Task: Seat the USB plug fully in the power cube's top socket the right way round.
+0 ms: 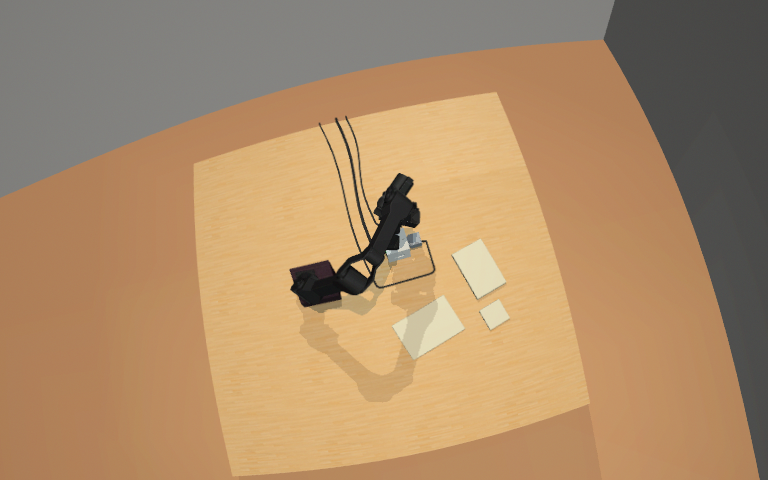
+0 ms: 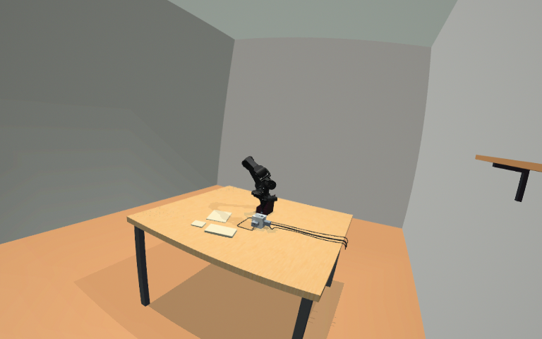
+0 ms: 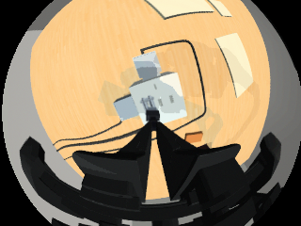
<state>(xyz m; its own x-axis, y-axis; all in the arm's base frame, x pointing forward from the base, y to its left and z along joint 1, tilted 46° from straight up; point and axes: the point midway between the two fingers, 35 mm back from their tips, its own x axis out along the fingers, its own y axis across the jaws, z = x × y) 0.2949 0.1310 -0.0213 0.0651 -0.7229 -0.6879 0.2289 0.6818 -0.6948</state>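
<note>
Right now my gripper tip is 2 cm above the black USB plug. The rest, counted from my gripper tip: orange block: 15 cm behind, 10 cm to the right, 13 cm below.
</note>
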